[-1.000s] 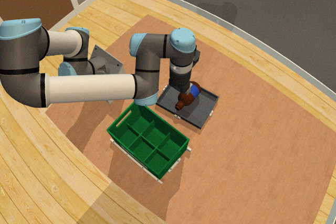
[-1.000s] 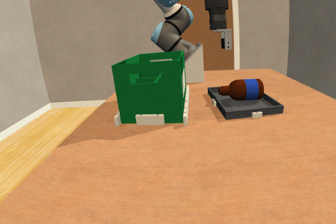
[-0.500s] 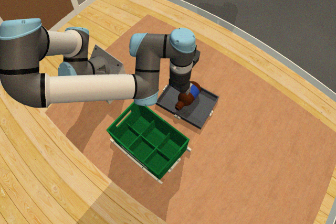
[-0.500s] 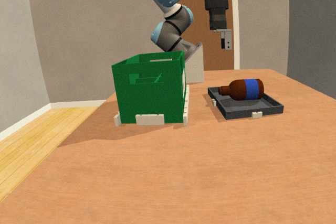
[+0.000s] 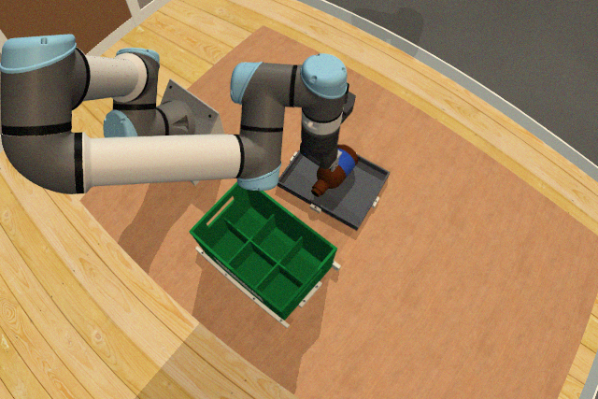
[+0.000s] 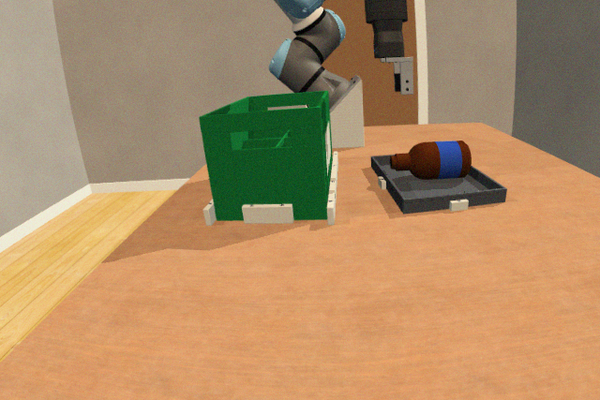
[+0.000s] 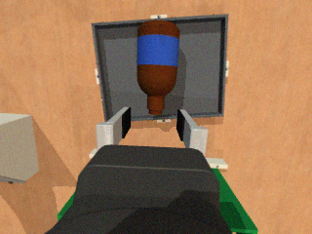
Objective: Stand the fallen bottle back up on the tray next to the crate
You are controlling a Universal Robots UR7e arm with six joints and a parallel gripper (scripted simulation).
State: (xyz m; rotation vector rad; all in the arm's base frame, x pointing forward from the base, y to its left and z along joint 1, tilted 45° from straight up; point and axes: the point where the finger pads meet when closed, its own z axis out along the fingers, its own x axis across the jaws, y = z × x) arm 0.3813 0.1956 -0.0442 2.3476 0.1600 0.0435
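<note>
The bottle is 1 cm behind my hand, 5 cm to the left of it and 15 cm below it. From my hand the other things lie so: green crate (3 cm ahead, 24 cm to the right, 11 cm below); then dark grey tray (5 cm to the left, 18 cm below).
</note>
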